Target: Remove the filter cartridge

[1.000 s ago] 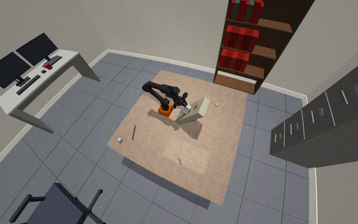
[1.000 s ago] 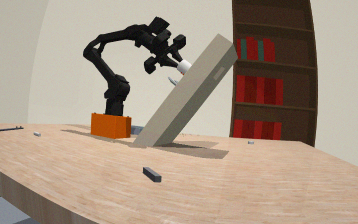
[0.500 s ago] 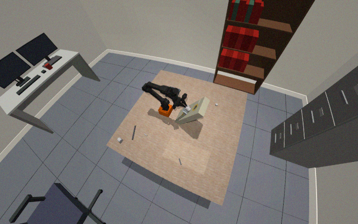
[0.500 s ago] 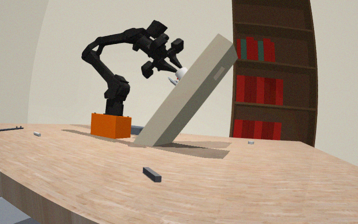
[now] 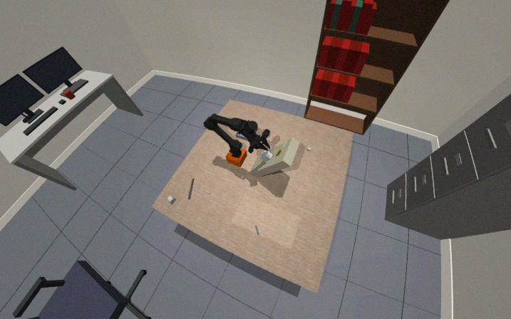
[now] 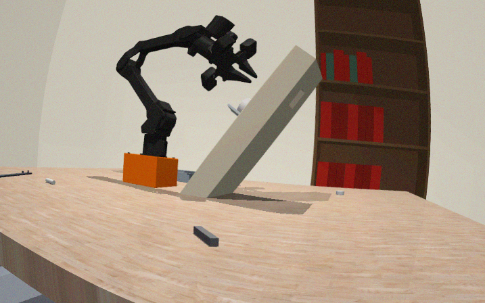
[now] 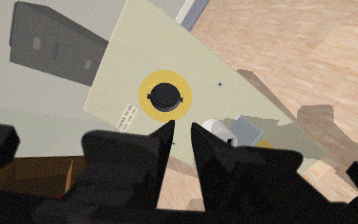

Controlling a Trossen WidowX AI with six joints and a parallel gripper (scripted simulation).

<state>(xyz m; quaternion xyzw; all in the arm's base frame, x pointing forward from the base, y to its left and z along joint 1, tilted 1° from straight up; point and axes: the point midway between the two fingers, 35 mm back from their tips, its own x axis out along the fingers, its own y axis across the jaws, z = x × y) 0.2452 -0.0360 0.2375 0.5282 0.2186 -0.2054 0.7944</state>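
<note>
The round filter cartridge lies 80 mm below my gripper tip, 10 mm to the left of it and 10 mm behind it. From my gripper tip the other things lie so: white peg 400 mm behind, 300 mm to the right, 290 mm below; dark block 460 mm to the right, 290 mm below, 40 mm ahead; white piece 290 mm below, 280 mm to the left, 270 mm ahead.
</note>
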